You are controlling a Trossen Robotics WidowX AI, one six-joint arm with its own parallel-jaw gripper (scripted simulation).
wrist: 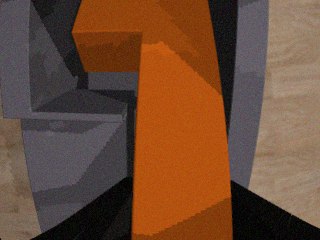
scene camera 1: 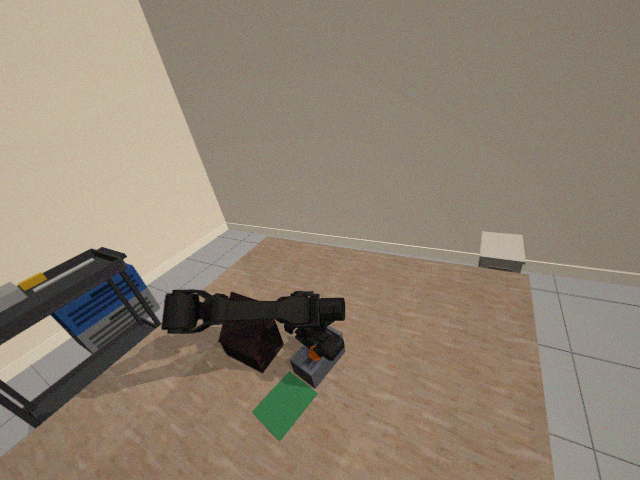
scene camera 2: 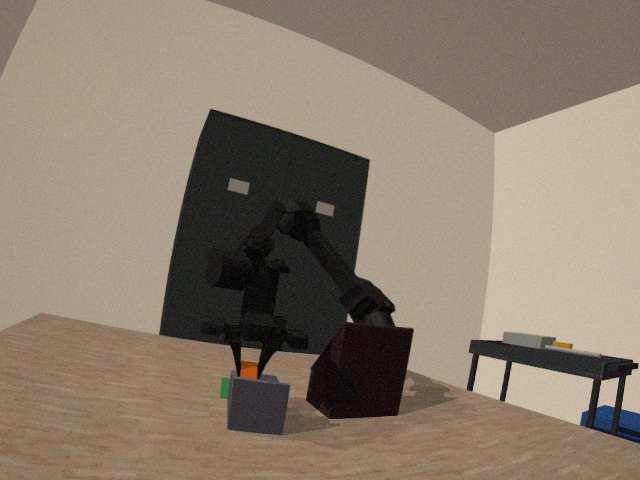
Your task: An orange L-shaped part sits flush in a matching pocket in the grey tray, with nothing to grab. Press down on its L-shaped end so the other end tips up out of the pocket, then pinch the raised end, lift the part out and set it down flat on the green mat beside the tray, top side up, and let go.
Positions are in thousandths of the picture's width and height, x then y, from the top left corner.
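My gripper: in scene camera 1 (496, 736), scene camera 2 (387, 789), wrist view (555, 790).
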